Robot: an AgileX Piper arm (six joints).
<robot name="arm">
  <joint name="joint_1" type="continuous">
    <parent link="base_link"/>
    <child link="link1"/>
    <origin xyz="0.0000 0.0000 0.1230"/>
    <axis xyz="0 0 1"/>
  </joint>
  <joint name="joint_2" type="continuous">
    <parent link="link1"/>
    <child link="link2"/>
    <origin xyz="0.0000 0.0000 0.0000" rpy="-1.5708 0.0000 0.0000"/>
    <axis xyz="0 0 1"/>
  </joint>
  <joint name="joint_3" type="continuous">
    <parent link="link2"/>
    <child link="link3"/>
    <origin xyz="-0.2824 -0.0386 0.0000"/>
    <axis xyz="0 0 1"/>
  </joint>
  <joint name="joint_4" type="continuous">
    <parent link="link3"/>
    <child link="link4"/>
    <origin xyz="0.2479 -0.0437 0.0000" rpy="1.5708 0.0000 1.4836"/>
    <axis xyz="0 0 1"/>
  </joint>
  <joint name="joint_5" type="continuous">
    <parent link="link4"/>
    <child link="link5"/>
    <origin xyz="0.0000 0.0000 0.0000" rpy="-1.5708 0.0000 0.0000"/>
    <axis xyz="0 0 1"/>
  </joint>
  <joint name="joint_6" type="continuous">
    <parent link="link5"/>
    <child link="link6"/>
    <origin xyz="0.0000 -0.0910 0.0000" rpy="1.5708 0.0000 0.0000"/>
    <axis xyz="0 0 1"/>
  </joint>
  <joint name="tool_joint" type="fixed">
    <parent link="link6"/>
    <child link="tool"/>
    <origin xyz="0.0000 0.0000 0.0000"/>
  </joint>
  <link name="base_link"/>
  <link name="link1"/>
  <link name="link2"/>
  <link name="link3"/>
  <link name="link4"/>
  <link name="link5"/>
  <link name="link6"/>
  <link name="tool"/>
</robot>
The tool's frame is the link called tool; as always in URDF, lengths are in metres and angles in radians. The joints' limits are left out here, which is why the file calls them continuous.
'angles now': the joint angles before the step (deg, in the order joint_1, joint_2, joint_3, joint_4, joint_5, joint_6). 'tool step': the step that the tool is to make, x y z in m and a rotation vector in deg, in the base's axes. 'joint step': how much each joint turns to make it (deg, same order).
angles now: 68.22 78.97 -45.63 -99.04 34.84 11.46
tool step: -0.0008 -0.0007 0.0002 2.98 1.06 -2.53
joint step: 0.67 0.11 0.08 0.22 2.20 3.86
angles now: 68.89 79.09 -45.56 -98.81 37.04 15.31
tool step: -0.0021 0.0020 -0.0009 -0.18 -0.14 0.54
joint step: 0.57 0.22 0.03 -0.31 0.13 0.18
